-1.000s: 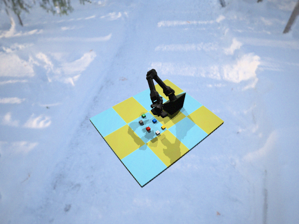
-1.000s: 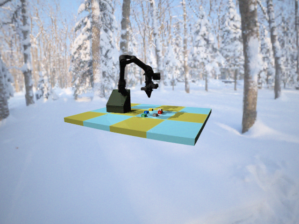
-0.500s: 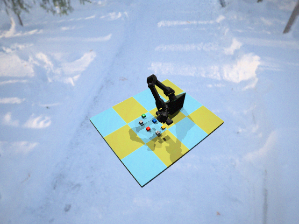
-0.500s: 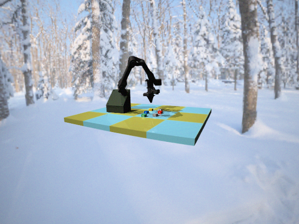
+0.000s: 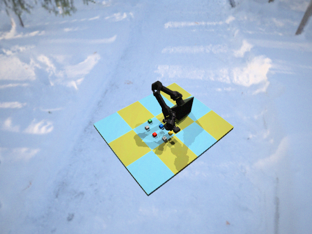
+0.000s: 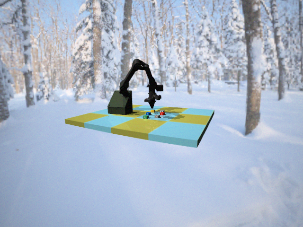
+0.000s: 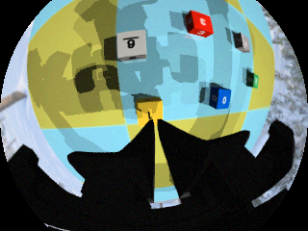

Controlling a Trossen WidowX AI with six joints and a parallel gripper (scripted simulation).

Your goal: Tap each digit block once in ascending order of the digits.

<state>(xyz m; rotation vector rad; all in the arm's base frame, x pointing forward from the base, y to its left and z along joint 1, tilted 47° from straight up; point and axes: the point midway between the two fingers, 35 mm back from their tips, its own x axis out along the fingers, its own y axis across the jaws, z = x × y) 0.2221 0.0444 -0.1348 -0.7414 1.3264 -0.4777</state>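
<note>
Right now the yellow block is 2 cm below my gripper tip. From my gripper tip the other things lie so: white block: 9 cm ahead, 3 cm to the left, 2 cm below; then red block: 14 cm ahead, 6 cm to the right, 2 cm below; then blue block: 3 cm ahead, 11 cm to the right, 2 cm below.
</note>
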